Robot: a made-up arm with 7 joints.
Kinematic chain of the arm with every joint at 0, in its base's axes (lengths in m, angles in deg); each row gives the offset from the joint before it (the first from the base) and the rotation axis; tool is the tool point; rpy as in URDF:
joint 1: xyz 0 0 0.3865 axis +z
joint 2: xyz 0 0 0 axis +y
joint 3: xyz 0 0 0.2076 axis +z
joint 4: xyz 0.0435 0 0 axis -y
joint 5: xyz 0.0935 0 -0.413 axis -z
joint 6: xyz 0 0 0 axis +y
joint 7: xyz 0.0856 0 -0.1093 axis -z
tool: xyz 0 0 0 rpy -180 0 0
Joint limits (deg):
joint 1: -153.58..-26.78
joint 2: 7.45..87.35
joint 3: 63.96..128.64
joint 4: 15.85..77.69
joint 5: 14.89..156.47
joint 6: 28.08..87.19
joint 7: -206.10..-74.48
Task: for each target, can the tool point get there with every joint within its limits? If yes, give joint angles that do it. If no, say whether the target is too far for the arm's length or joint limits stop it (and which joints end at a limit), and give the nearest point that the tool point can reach.
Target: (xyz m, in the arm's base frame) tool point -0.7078 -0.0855 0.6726
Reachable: no: joint limits stop it (at a limit: joint 1, joint 3, joint 4, joint 6) | nearest point -0.2180 0.2360 0.5316 | short by 0.603 m
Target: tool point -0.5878 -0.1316 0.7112
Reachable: no: joint limits stop it (at a limit: joint 1, joint 2, joint 3, joint 4, joint 6) | nearest point -0.1978 0.2248 0.5693 | short by 0.547 m
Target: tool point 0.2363 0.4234 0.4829
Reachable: yes | joints -53.95 51.15 108.64 50.33 46.40 68.71 -111.87
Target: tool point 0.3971 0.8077 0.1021
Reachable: no: too far | nearest point 0.3210 0.4662 0.2131 | short by 0.367 m
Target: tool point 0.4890 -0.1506 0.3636
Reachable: yes | joints -110.53 73.14 77.68 52.98 82.95 82.33 -95.33
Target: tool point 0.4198 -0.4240 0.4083
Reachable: yes | joints -118.50 23.28 75.62 67.95 70.03 36.71 -139.89
